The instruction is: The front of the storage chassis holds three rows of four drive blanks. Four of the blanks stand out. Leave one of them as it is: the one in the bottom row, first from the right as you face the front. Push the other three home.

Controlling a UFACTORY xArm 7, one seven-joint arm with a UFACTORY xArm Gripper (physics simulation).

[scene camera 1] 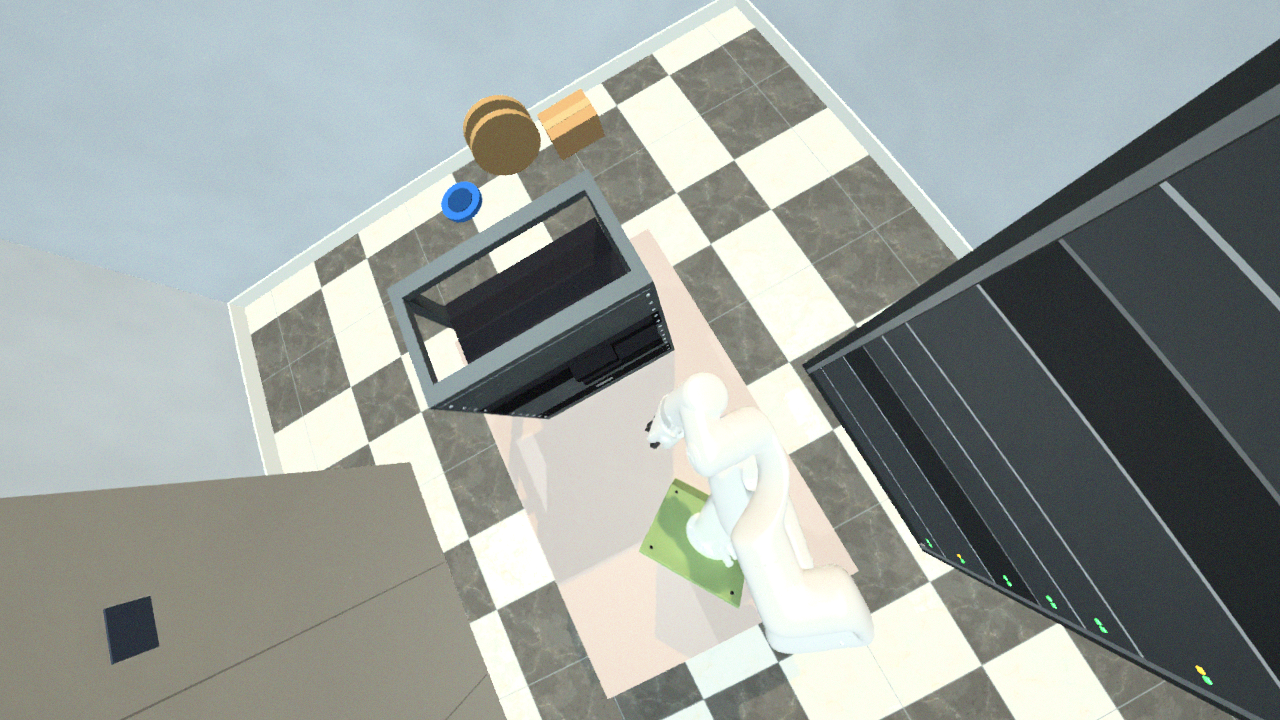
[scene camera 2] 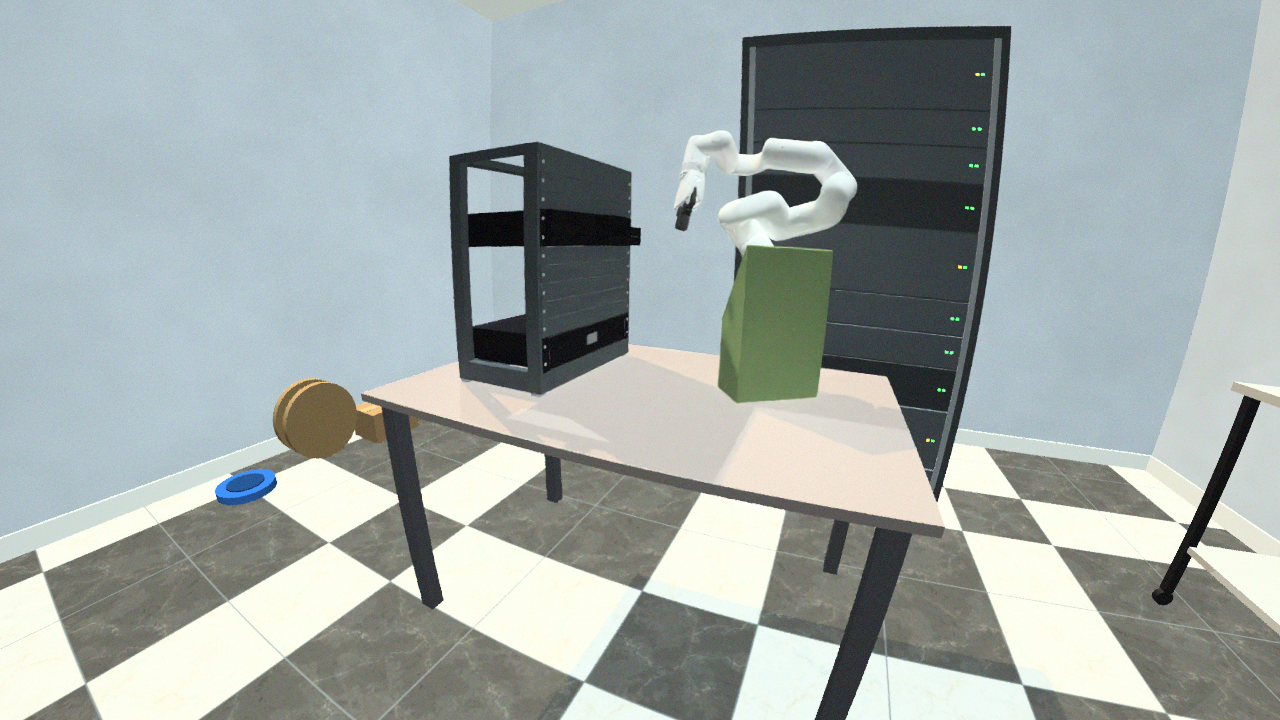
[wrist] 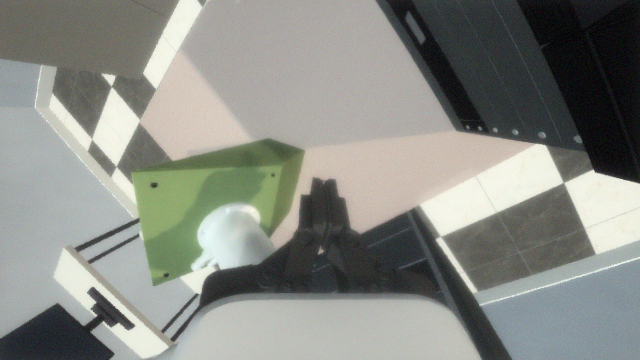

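Where they show: gripper, between the fingertips: (scene camera 1: 652, 429) (scene camera 2: 680, 229) (wrist: 320, 192); arm's base, origin of its link: (scene camera 1: 710, 536) (scene camera 2: 780, 290) (wrist: 230, 226).
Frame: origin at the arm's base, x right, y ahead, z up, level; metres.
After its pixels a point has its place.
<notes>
The storage chassis (scene camera 2: 583, 228) @[x -0.100, y 0.515, z 0.145 m] (wrist: 565, 75) @[x 0.101, y 0.455, z 0.109 m] is the black unit in the upper part of the open rack frame (scene camera 1: 537, 340) @[x -0.020, y 0.533, z 0.341 m] (scene camera 2: 534, 277) @[x -0.274, y 0.563, z 0.026 m]. In scene camera 2 its front is seen edge-on, and a small black drive blank (scene camera 2: 634, 235) @[x 0.139, y 0.450, z 0.132 m] stands out at the far end. In scene camera 1 a dark blank (scene camera 1: 593, 361) @[x 0.027, y 0.484, z 0.185 m] stands out near the middle of the front. Rows and the other blanks cannot be told apart. My gripper (scene camera 1: 653, 436) @[x 0.046, y 0.284, z 0.151 m] (scene camera 2: 683, 220) @[x 0.046, y 0.284, z 0.151 m] (wrist: 320, 192) @[x 0.046, y 0.284, z 0.151 m] is shut and empty, in the air in front of the chassis, apart from it, pointing down.
The rack stands on the pink table (scene camera 1: 617, 635) @[x -0.457, y -0.148, z -0.274 m] (scene camera 2: 680, 465) @[x -0.499, y 0.148, z -0.274 m]. The arm's green pedestal (scene camera 1: 666, 537) @[x -0.080, y 0.065, z 0.058 m] (scene camera 2: 778, 331) @[x -0.090, y -0.003, z -0.093 m] (wrist: 175, 215) @[x -0.072, y 0.025, z 0.078 m] stands on the same table. A tall server cabinet (scene camera 1: 1074, 402) (scene camera 2: 877, 143) is behind the arm. A black unit (scene camera 2: 563, 351) @[x -0.175, y 0.539, z -0.176 m] with a light label sits low in the rack.
</notes>
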